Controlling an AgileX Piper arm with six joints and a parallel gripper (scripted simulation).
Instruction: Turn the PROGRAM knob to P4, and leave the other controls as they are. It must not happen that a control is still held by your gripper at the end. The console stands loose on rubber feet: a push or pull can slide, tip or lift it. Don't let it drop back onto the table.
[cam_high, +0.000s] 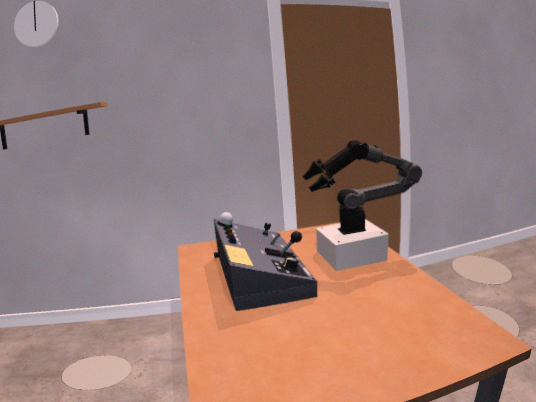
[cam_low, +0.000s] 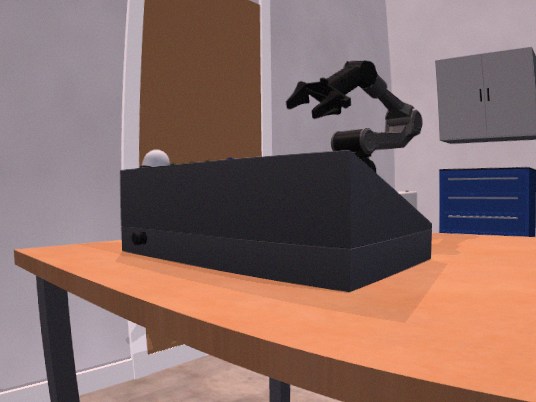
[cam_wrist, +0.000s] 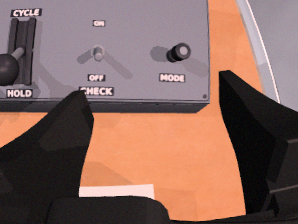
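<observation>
Now: hand 27 cm to the right of the program knob, 19 cm above it and 15 cm short of it. From my hand the other things lie so: check toggle (19 cm below, 15 cm ahead, 3 cm to the left); then black ball-topped lever (18 cm below, 15 cm to the left, 12 cm ahead); then black mode knob (18 cm below, 15 cm ahead, 9 cm to the right).
</observation>
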